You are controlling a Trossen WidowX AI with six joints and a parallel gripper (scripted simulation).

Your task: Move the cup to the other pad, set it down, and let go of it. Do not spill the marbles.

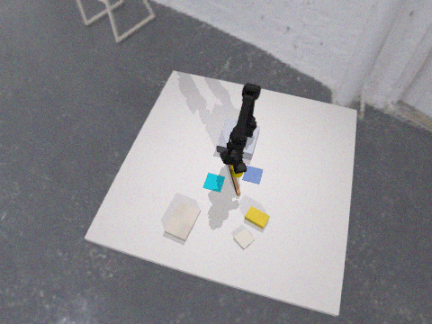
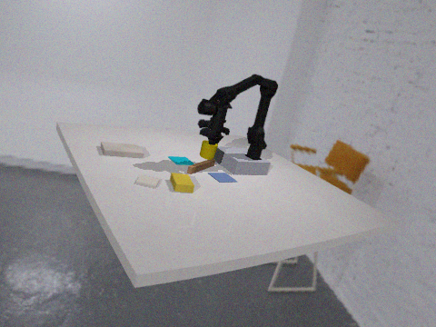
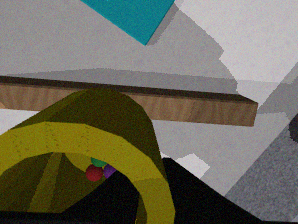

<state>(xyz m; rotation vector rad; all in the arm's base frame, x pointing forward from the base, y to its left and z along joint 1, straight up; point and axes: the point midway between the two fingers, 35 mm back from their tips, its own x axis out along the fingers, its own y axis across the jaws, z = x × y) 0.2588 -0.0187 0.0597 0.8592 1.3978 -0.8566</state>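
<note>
Right now the cyan pad is 10 cm to the right of my gripper tip, 10 cm below it and 8 cm ahead of it. The rest, counted from my gripper tip: yellow cup: 2 cm ahead, 1 cm to the left; then wooden bar: 9 cm below, 3 cm ahead.
</note>
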